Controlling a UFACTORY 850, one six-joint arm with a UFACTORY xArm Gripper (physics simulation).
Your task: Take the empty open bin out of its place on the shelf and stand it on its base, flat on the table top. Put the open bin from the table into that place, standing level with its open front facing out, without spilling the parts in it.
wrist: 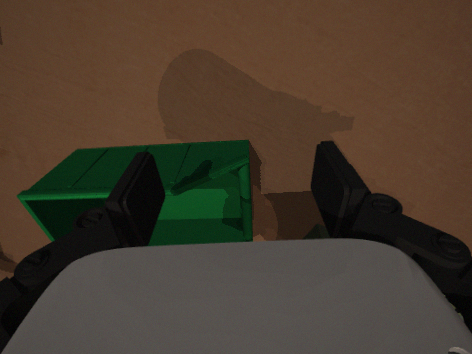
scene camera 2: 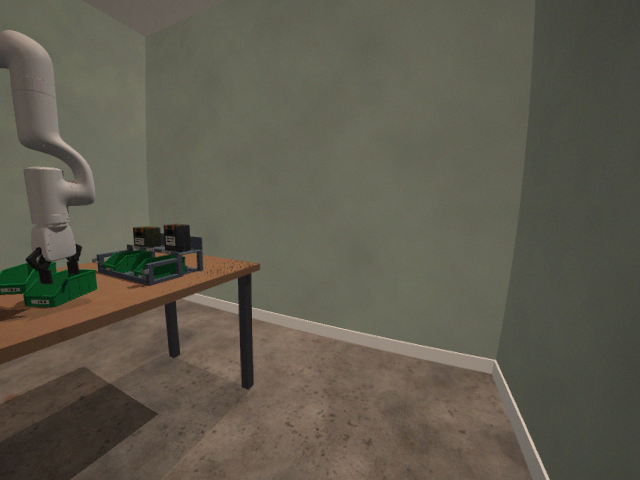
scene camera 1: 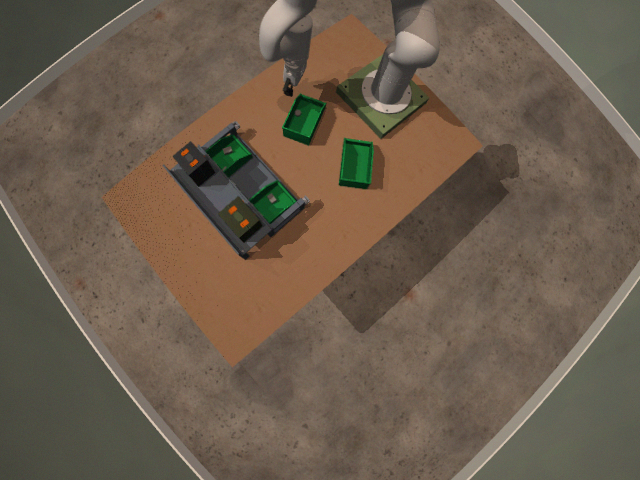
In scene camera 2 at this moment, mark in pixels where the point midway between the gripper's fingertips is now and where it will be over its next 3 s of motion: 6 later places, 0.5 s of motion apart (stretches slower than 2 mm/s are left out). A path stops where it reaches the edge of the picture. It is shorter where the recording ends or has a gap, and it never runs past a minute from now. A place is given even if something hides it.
My gripper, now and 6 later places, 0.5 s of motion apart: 61, 278; 64, 283; 64, 284; 64, 281; 71, 282; 71, 284; 71, 285
